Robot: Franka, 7 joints.
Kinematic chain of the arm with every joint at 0, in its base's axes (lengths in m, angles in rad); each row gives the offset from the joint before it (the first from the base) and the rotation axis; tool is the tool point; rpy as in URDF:
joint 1: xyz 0 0 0.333 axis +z
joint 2: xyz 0 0 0 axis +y
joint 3: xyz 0 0 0.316 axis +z
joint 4: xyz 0.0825 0 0 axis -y
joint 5: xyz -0.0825 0 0.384 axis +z
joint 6: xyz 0 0 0 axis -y
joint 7: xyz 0.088 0 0 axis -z
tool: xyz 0 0 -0.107 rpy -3.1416 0 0
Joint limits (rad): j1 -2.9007..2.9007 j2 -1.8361..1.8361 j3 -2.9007..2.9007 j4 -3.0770..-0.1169 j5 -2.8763..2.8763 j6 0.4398..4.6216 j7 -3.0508..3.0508
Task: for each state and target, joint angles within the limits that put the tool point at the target. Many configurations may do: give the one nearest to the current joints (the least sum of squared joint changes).
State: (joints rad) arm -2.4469 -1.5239 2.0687 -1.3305 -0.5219 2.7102 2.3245
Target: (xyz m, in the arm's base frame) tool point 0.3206 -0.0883 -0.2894
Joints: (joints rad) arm -2.4679 -1.8361 2.6572 -1.7134 -0.5624 2.6959 2.3245
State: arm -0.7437 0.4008 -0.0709 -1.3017 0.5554 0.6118 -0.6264
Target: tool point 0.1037 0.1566 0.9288
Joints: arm -0.4499 -0.5078 0.3009 -0.9127 0.7282 0.4946 -0.6264
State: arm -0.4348 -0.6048 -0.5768 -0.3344 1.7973 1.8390 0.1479
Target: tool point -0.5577 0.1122 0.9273
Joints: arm -0.1541 -0.9093 -0.6253 -0.2085 1.7945 1.7177 0.1479
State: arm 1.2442 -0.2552 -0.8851 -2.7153 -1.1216 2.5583 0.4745
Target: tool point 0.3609 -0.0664 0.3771
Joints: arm 0.6484 -0.8008 -0.9474 -2.7990 -1.1273 2.5131 0.4745
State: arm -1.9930 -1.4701 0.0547 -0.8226 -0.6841 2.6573 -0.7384
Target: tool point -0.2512 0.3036 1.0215
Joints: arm -1.5166 -1.1325 -0.4545 -1.2171 -0.6822 2.4997 -0.7384
